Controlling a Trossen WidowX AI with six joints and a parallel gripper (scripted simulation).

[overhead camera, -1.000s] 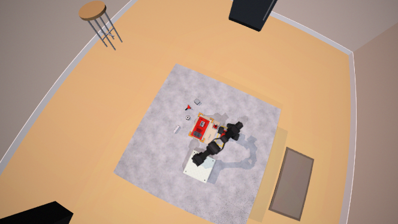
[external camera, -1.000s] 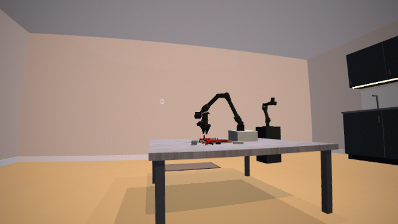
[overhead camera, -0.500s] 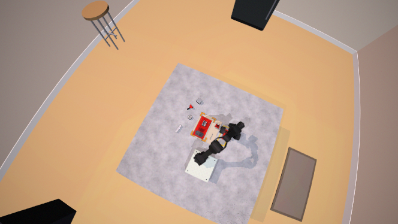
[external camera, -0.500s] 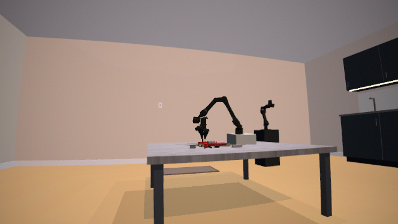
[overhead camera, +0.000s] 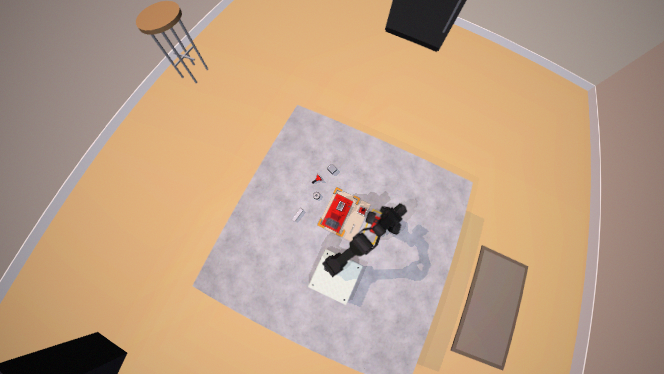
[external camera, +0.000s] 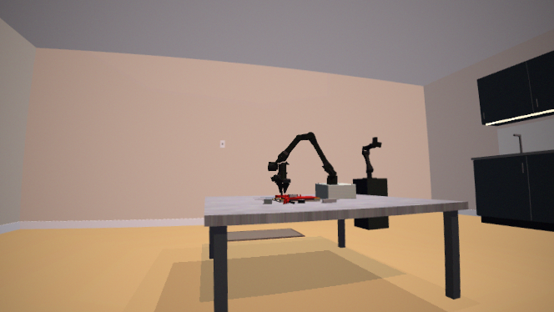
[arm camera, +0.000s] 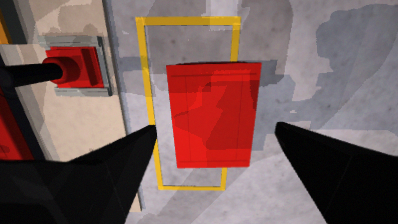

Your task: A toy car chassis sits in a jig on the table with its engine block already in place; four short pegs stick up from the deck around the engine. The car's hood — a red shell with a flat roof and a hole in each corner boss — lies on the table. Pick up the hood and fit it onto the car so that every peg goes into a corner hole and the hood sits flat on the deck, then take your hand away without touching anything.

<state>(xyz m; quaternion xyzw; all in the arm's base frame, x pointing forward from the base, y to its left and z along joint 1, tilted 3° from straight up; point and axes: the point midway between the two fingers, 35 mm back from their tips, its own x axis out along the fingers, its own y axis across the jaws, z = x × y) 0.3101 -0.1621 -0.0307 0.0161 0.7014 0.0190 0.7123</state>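
Now: the red hood 2 cm below my gripper tip. From my gripper tip the other things lie so: beige jig plate: 22 cm to the left, 3 cm below, 1 cm behind.
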